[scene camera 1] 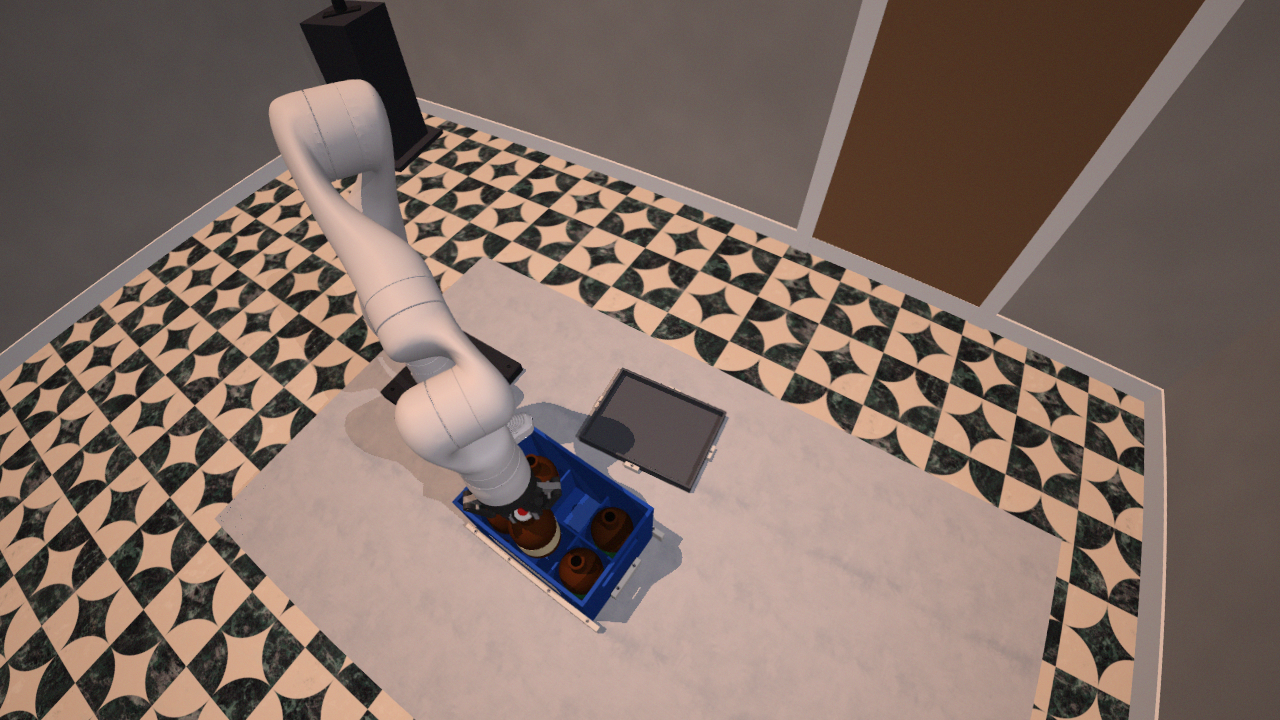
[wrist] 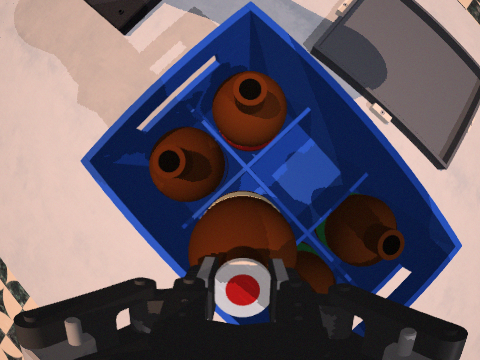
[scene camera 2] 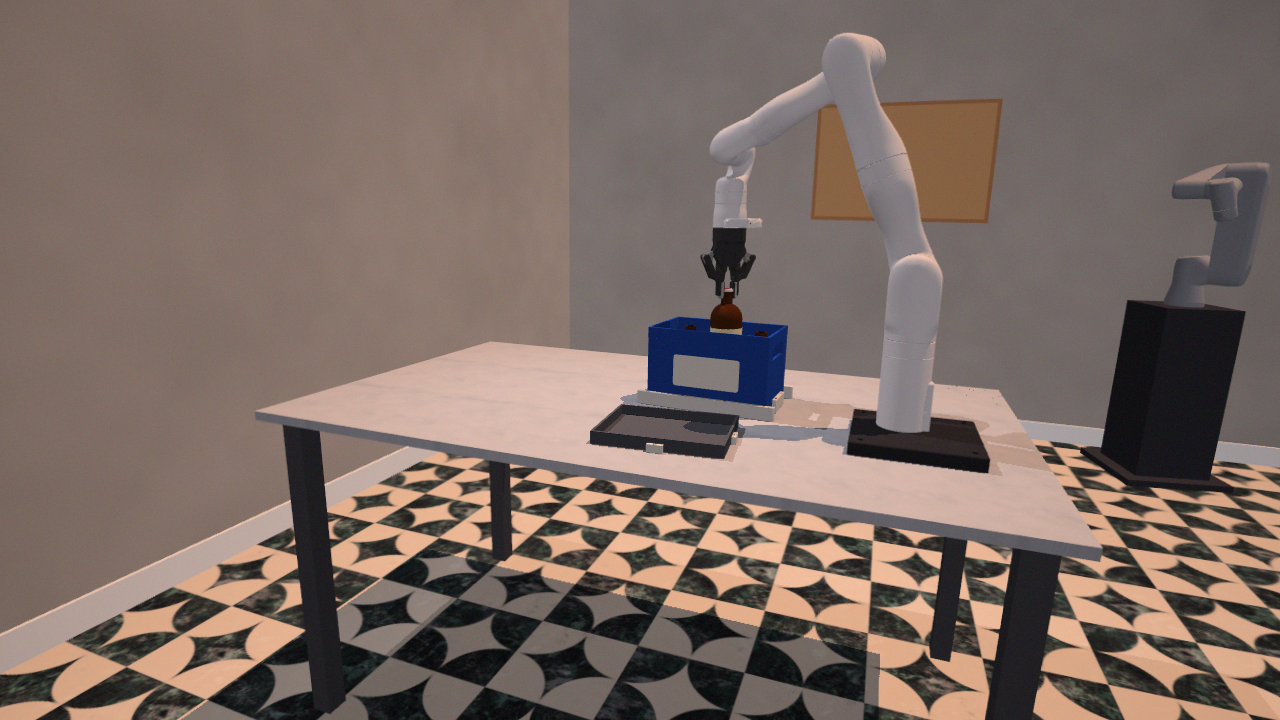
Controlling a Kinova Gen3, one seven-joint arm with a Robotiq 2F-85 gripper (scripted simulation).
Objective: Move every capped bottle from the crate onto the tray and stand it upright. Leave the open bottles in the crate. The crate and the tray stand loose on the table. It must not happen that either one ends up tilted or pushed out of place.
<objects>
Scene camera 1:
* blue crate: 584,488
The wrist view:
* my gripper: 243,275
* blue crate: 312,167
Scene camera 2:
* my gripper: 726,298
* blue crate: 740,368
</objects>
